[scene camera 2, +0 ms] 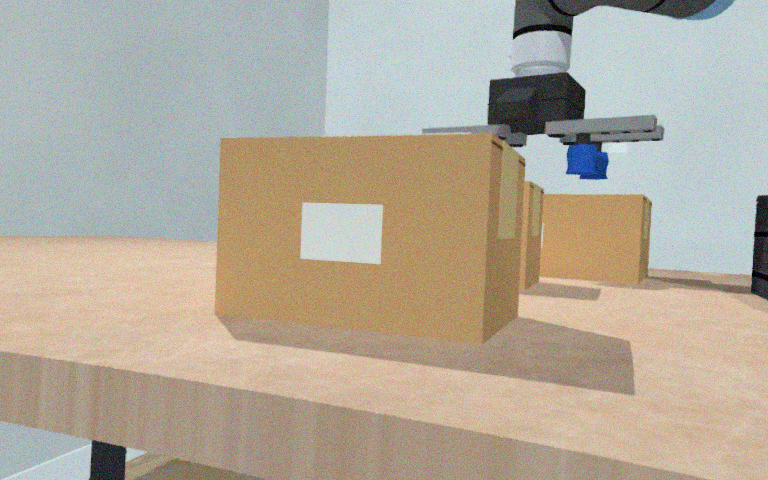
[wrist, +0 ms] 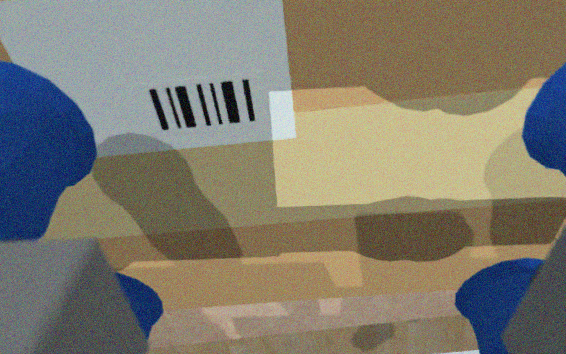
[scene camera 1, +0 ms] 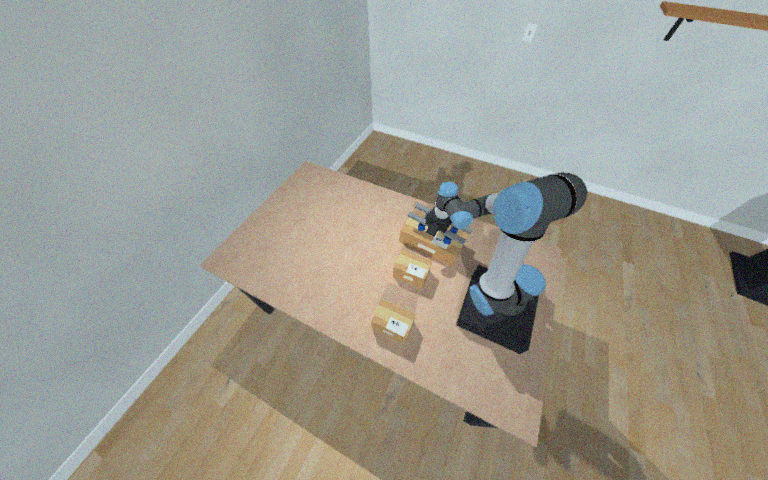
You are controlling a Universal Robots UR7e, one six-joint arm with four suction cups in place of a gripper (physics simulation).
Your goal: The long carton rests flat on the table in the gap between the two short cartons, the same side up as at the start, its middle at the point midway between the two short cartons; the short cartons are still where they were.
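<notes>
The long carton rests flat on the table, beyond both short cartons, with tape and a barcode label on top. The middle short carton stands close beside it. The other short carton stands nearer the table's long edge, with a gap of bare table between the two short ones. My gripper is open, its blue suction cups a little above the long carton, holding nothing. In scene camera 2, the near carton hides some cups.
The wooden table carries the cartons and the arm's black base plate, which stands to the right of the cartons in scene camera 1. The arm reaches over the table from there. A wall stands beyond the table's left end.
</notes>
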